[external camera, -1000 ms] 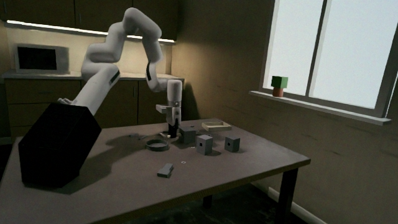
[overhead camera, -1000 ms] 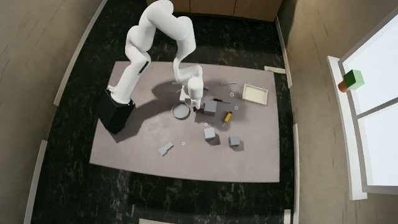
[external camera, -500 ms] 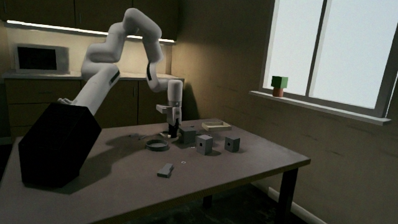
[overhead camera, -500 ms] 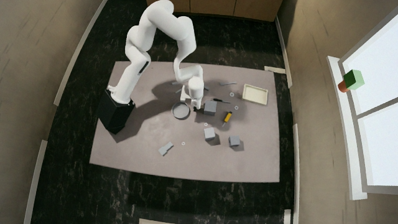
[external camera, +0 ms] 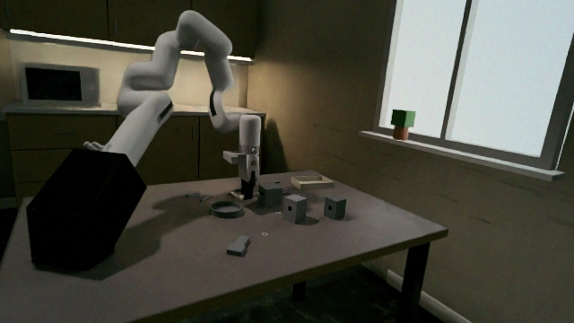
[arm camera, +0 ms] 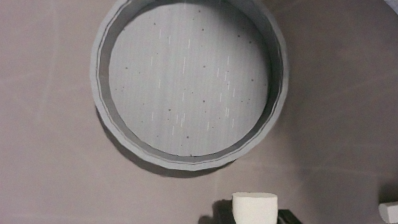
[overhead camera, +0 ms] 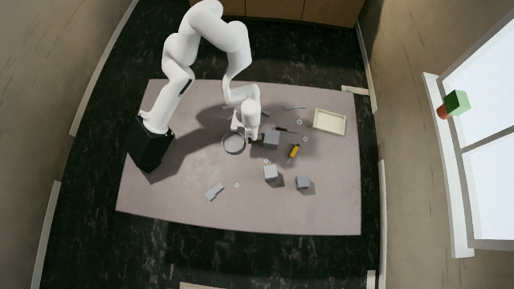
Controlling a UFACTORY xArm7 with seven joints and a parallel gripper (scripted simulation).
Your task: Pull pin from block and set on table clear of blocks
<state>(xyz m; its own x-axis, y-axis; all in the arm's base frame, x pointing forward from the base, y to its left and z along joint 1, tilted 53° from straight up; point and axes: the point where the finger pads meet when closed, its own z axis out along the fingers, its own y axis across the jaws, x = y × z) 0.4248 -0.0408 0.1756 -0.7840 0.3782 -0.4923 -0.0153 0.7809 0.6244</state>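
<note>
Right now my hand is 9 cm past the round grey dish, 4 cm to the left of it and 4 cm above it. Round my hand: cream tray 39 cm ahead, 16 cm to the left, 4 cm below.
</note>
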